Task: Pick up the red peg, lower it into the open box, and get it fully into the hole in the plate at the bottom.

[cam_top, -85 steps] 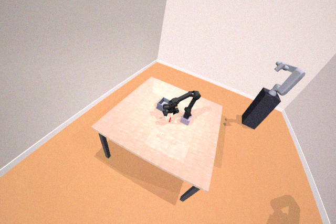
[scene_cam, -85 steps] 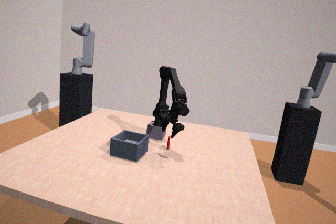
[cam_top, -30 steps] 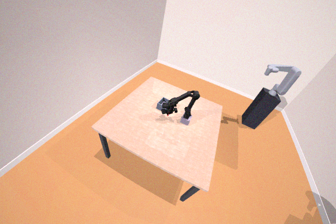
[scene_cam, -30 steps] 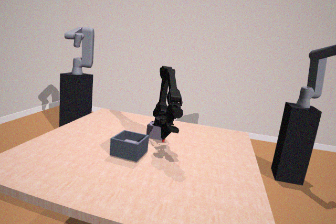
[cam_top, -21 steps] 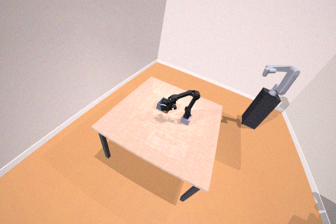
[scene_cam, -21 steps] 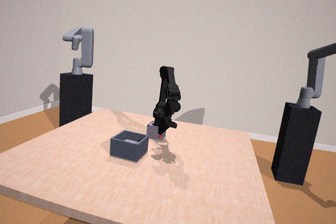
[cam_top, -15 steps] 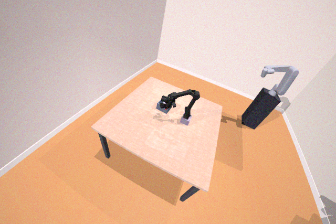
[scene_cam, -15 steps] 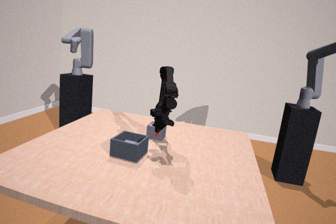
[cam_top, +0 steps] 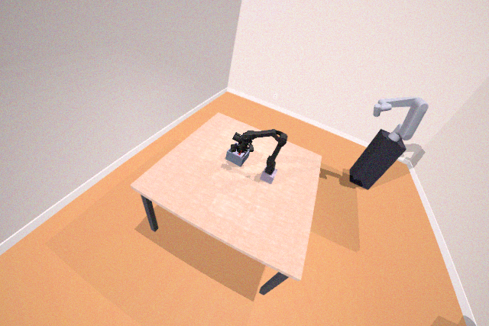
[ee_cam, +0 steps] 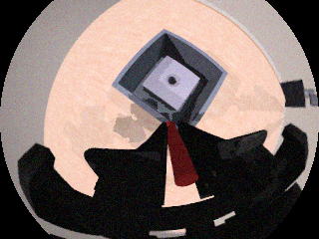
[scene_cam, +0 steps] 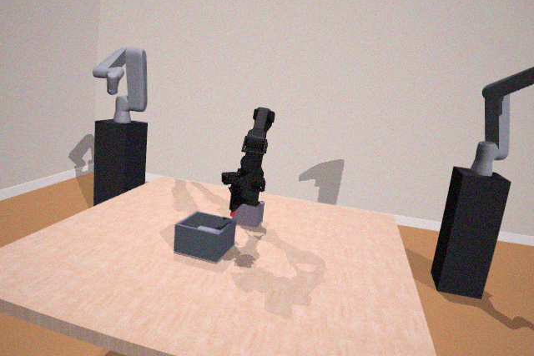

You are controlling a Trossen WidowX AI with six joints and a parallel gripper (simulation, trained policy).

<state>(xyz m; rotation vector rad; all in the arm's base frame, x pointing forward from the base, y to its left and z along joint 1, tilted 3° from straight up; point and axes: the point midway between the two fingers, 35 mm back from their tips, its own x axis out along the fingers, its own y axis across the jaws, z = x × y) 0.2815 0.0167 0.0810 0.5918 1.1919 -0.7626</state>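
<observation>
Right now my gripper tip is 30 mm short of the grey box, 70 mm to the left of it and 120 mm above it. Round my gripper tip: red peg (10 mm behind, 10 mm to the left, 20 mm above).
</observation>
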